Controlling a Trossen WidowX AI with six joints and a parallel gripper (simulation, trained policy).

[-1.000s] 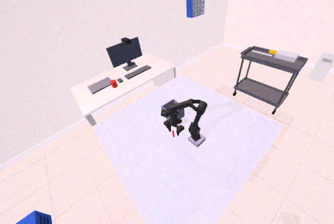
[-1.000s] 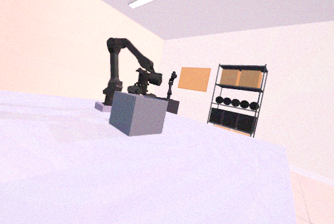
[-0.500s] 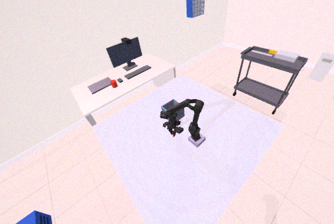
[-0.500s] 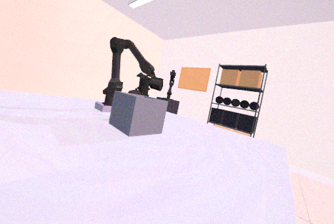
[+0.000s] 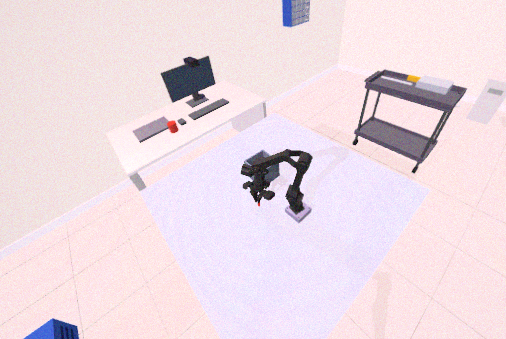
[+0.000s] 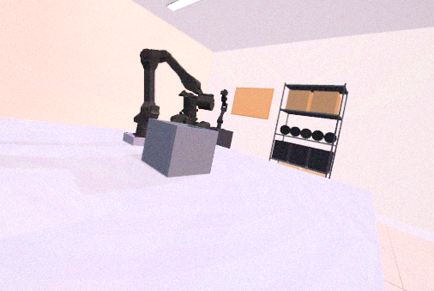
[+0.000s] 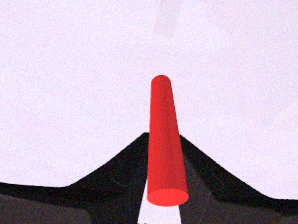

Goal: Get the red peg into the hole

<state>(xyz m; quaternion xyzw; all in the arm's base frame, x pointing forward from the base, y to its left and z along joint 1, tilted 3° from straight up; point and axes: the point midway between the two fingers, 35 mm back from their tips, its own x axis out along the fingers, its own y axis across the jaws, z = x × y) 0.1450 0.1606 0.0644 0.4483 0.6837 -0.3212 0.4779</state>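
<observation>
My gripper tip is 20 cm short of the pale plate, 16 cm to the left of it and 2 cm above it. Also, from my gripper tip: red peg (1 cm ahead, 1 cm to the right).
</observation>
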